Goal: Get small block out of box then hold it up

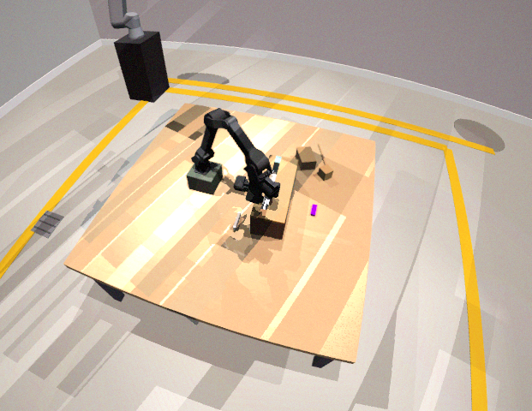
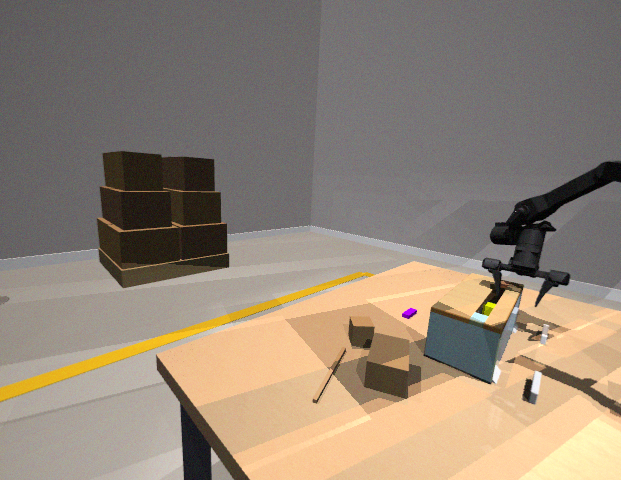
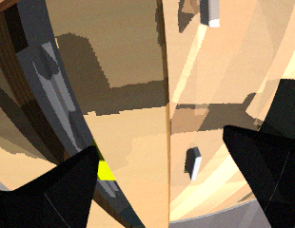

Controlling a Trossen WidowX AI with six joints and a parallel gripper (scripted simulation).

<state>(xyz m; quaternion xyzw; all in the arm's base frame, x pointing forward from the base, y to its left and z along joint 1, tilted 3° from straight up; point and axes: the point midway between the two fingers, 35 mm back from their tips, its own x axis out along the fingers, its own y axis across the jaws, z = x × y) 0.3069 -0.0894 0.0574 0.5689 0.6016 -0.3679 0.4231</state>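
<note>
Now: the clear-fronted box 30 mm ahead of my gripper tip, 60 mm to the left of it and 50 mm below it. Also, from my gripper tip: yellow block 40 mm ahead, 50 mm to the left, 30 mm below; then thin wooden stick 220 mm ahead, 480 mm to the left, 110 mm below; then purple block 250 mm ahead, 80 mm to the left, 110 mm below.
</note>
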